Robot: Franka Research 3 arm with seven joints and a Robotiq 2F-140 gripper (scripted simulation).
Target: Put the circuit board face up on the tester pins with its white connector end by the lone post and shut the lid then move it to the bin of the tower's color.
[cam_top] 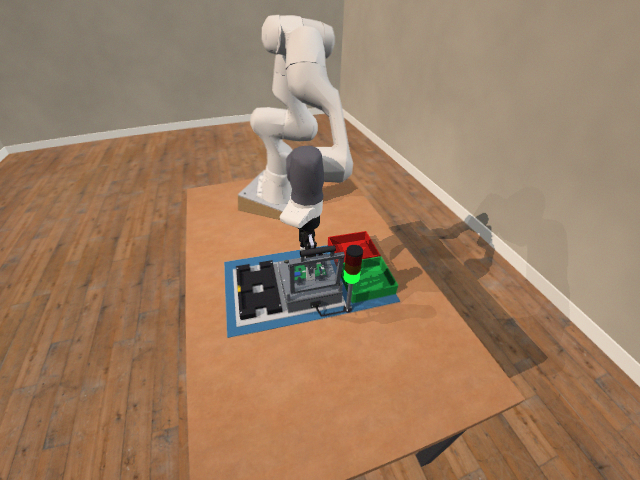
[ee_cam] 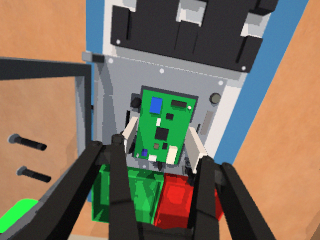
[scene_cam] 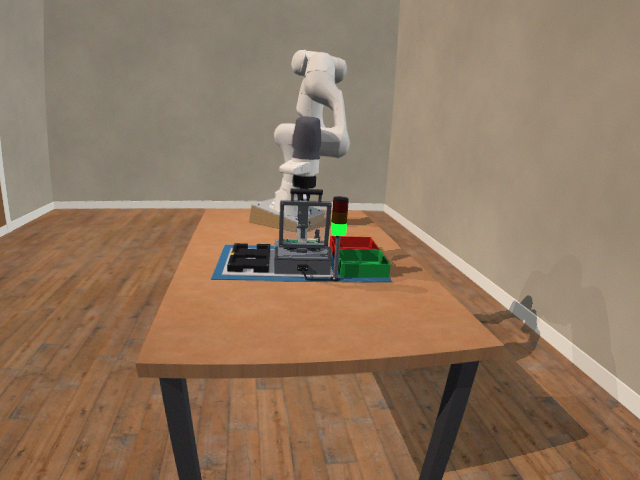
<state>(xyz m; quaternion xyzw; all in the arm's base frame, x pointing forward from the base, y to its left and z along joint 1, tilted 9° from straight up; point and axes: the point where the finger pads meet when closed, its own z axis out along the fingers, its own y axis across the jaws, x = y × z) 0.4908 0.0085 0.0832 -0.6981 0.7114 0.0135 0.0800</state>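
My hand is 20 mm above the green circuit board. From my hand the other things lie so: tester lid 110 mm ahead, 90 mm above; then green bin 50 mm ahead, 200 mm to the left, 80 mm below; then dark plate 10 mm ahead, 10 mm to the left, 30 mm below.
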